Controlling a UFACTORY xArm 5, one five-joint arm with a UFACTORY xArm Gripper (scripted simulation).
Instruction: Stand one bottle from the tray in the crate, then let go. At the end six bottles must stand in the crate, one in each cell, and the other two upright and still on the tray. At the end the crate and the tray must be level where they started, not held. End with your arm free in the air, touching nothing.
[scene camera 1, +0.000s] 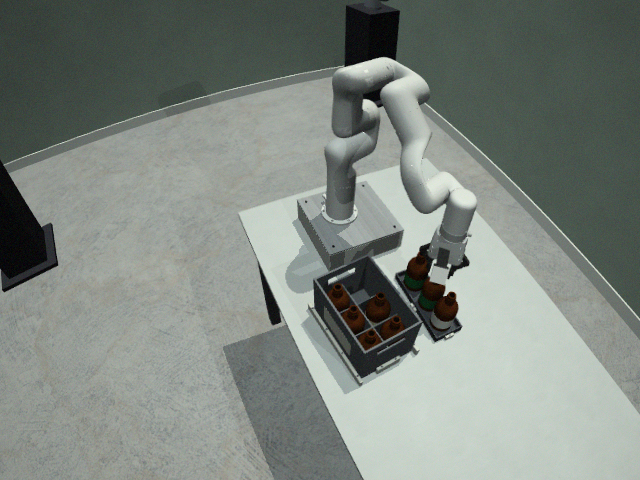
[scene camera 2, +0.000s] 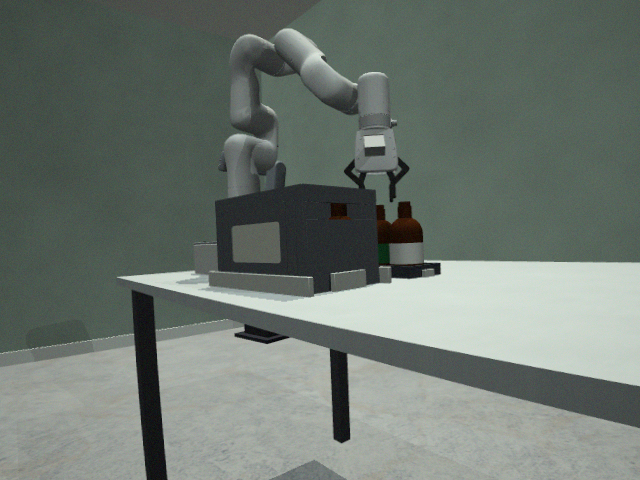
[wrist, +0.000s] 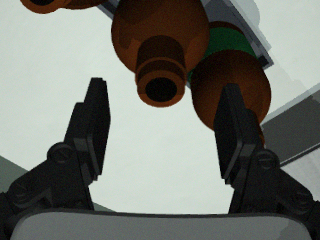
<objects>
A dark grey crate shows in scene camera 1 and in scene camera 2; in the wrist view it is out of frame. The same spot on the dark grey crate: (scene camera 2: 286, 231) is (scene camera 1: 354, 353).
</objects>
